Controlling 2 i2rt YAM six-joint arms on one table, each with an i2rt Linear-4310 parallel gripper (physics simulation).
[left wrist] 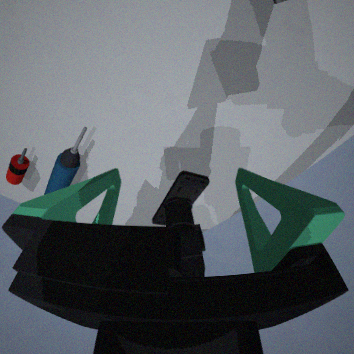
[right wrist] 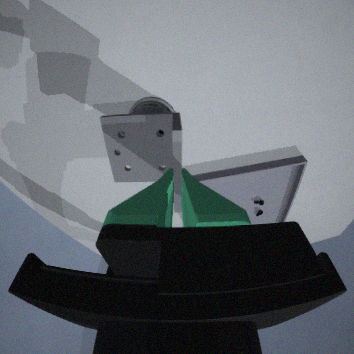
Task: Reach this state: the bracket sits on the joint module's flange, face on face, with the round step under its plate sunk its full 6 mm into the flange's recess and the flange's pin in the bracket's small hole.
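Places are measured from the left arm's base along level axes (x right, y back, z down), in millimetres.
Pixels of known places: left gripper, fingertip midpoint: (left wrist: 177, 174); right gripper, fingertip midpoint: (right wrist: 176, 174); left arm's base, origin of the base link: (left wrist: 176, 201).
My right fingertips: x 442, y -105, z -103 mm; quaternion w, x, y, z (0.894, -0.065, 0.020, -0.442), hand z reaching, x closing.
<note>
For each thing: its top centre in the pictures, then the offset to it from my right fingertips. "*": a spot on its surface instead.
- joint module, middle of its top: (right wrist: 143, 148) dx -19, dy +28, dz +39 mm
- grey flat tray, middle of its top: (right wrist: 239, 233) dx +315, dy +52, dz +87 mm
- blue-handled driver, surface spot: (left wrist: 64, 168) * dx -366, dy -134, dz +63 mm
- short red driver, middle of its top: (left wrist: 14, 170) dx -408, dy -238, dz +69 mm
In the right wrist view my right gripper (right wrist: 176, 174) is shut on the thin upright wall of the grey bracket (right wrist: 142, 151). The bracket's plate, with several small holes, faces the camera. The round dark top of the joint module (right wrist: 152, 105) peeks out behind the plate's upper edge. The plate hides the flange, so I cannot tell whether the two faces touch. In the left wrist view my left gripper (left wrist: 177, 174) is open wide and empty. A black holed plate on a stem (left wrist: 182, 197) stands between its green fingers, apart from both.
A grey flat tray (right wrist: 253, 189) holding small dark screws lies to the right of the bracket. A blue-handled driver (left wrist: 64, 168) and a short red driver (left wrist: 17, 168) lie at the left in the left wrist view. Arm shadows fall across the light surface.
</note>
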